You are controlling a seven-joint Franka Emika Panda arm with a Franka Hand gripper.
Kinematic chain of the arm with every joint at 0, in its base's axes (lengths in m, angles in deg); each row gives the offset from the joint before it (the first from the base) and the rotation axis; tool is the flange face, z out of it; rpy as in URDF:
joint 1: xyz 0 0 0.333 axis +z
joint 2: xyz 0 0 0 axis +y
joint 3: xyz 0 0 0.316 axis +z
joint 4: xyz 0.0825 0 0 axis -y
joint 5: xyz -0.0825 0 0.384 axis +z
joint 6: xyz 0 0 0 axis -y
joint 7: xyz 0.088 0 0 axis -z
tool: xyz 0 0 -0.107 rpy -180 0 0
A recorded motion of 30 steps. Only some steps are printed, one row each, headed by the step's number.
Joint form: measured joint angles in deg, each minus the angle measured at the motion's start. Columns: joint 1, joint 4, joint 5, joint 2, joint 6, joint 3, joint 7.
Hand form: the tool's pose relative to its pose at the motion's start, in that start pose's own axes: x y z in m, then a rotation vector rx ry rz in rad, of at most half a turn. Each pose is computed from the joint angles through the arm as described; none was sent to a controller.
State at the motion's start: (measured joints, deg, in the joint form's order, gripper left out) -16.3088 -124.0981 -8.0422 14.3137 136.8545 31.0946 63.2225
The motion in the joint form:
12: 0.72 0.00 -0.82 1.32 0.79 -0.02 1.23
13: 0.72 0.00 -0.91 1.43 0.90 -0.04 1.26
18: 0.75 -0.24 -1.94 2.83 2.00 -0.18 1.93
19: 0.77 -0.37 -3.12 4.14 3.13 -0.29 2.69
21: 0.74 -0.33 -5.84 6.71 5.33 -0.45 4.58
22: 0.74 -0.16 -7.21 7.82 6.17 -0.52 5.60
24: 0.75 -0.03 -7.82 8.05 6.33 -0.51 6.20
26: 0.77 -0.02 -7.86 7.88 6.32 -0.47 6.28
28: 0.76 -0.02 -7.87 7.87 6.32 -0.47 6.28
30: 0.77 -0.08 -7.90 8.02 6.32 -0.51 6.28
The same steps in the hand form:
12: -0.0057 -0.0041 0.0102 -0.0029 -0.0059 -0.0005
13: -0.0055 -0.0042 0.0109 -0.0026 -0.0058 -0.0007
18: -0.0055 -0.0034 0.0229 -0.0058 -0.0102 -0.0002
19: -0.0054 -0.0032 0.0333 -0.0064 -0.0110 -0.0006
21: -0.0047 -0.0039 0.0516 -0.0039 -0.0072 0.0002
22: -0.0043 -0.0048 0.0587 -0.0026 -0.0036 0.0012
24: -0.0041 -0.0056 0.0595 -0.0023 0.0010 0.0034
26: -0.0044 -0.0061 0.0580 -0.0008 0.0039 0.0031
28: -0.0043 -0.0061 0.0579 -0.0008 0.0042 0.0032
30: -0.0045 -0.0055 0.0596 -0.0032 0.0017 0.0031

